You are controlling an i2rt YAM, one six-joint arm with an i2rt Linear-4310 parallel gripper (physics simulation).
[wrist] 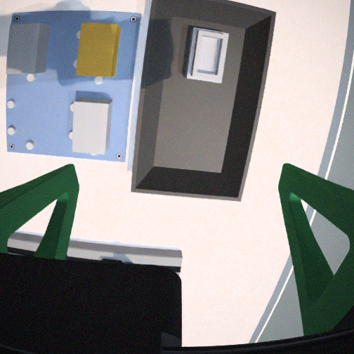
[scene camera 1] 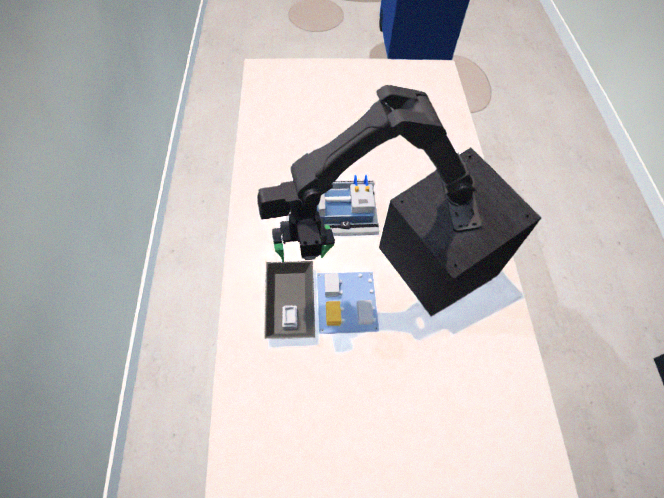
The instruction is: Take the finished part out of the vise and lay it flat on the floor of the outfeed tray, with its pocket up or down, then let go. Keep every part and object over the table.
Labels:
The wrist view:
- gripper: 178,174
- yellow block: 98,42
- white block: 91,120
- blue plate: 42,112
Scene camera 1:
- gripper: 302,258
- vise: 331,208

